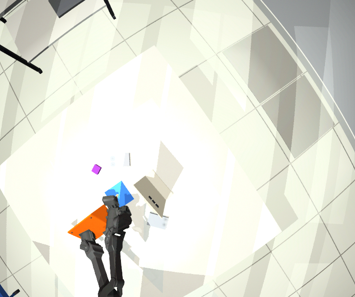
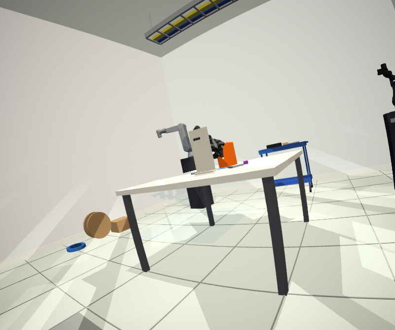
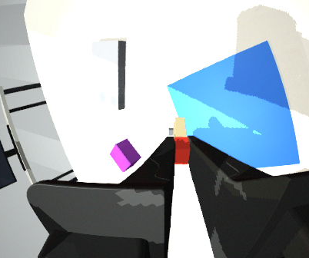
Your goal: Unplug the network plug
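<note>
Now: gripper tip 1 cm past the blue marked square, 1 cm to the left of it and 9 cm above it. The rest, counted from my gripper tip: upright beige panel: 20 cm ahead, 7 cm to the right, 7 cm above; network plug: right at my gripper tip.
</note>
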